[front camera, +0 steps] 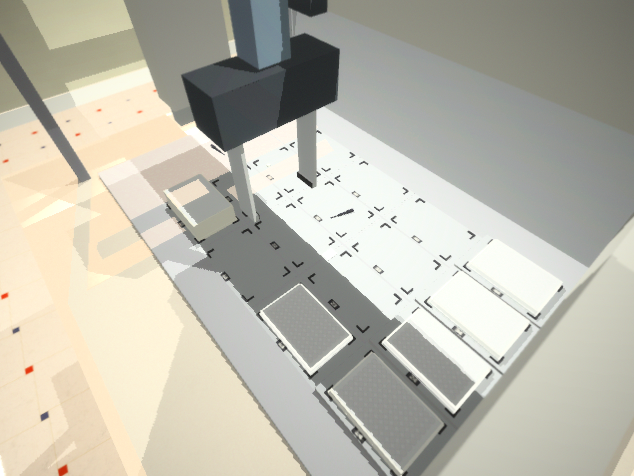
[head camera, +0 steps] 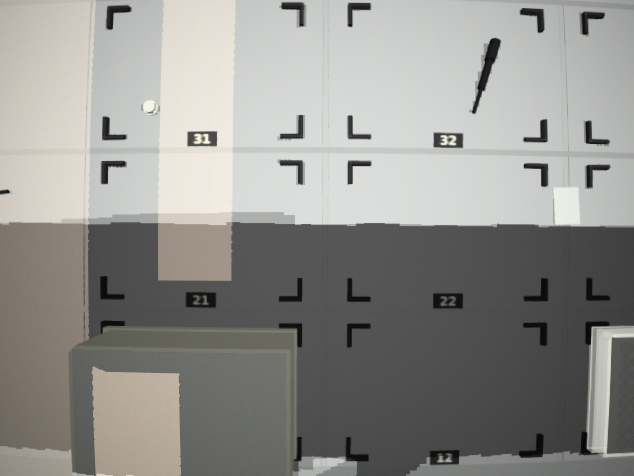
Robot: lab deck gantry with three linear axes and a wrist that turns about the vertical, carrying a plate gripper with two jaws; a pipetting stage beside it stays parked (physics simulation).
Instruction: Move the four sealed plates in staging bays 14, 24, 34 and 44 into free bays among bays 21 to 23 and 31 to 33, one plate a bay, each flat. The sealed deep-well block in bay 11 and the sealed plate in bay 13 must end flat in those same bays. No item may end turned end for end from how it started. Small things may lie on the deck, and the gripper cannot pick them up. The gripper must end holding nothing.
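Frame: origin at the robot's base, x ahead, y left, z up, level; centimetres.
Seen in the pictures: gripper, fingertip midpoint: (front camera: 279,197); robot's base, origin of the base link: (front camera: 168,205).
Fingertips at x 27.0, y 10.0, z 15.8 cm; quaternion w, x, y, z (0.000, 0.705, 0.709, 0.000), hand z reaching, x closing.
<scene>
Offsets run from my fingertips to a thing's top centre. "spot": to the spot under its first point.
The sealed deep-well block {dx -20.6, dy -5.7, dz -11.6 cm} (front camera: 215,207) (head camera: 230,409) sits flat in bay 11. The sealed plate {dx +12.2, dy -5.7, dz -14.4 cm} (front camera: 306,327) (head camera: 623,394) in bay 13 lies flat. Four sealed plates lie flat along the right end: bay 14 {spot: dx +28.9, dy -5.8, dz -12.9 cm} (front camera: 386,409), bay 24 {spot: dx +29.2, dy +4.0, dz -12.9 cm} (front camera: 435,361), bay 34 {spot: dx +29.1, dy +14.8, dz -13.0 cm} (front camera: 478,315) and bay 44 {spot: dx +29.0, dy +25.5, dz -12.9 cm} (front camera: 514,276). No plate shows in bays 21 to 23 or 31 to 33. My gripper (front camera: 280,201) is open and empty, its jaws wide apart above the deck around bays 21 and 22. The jaws do not show in the head view.
A dark pen-like tool {dx -1.8, dy +15.4, dz -15.0 cm} (front camera: 342,213) (head camera: 485,74) lies in bay 32. A small white round thing {dx -24.1, dy +13.2, dz -15.4 cm} (head camera: 150,107) lies in bay 31. A small white rectangular piece {dx +3.9, dy +6.9, dz -15.7 cm} (head camera: 566,205) lies between bays 22 and 23. Another dark thin item {dx -36.7, dy +7.4, dz -15.0 cm} (front camera: 217,149) (head camera: 4,192) lies left of the bays.
</scene>
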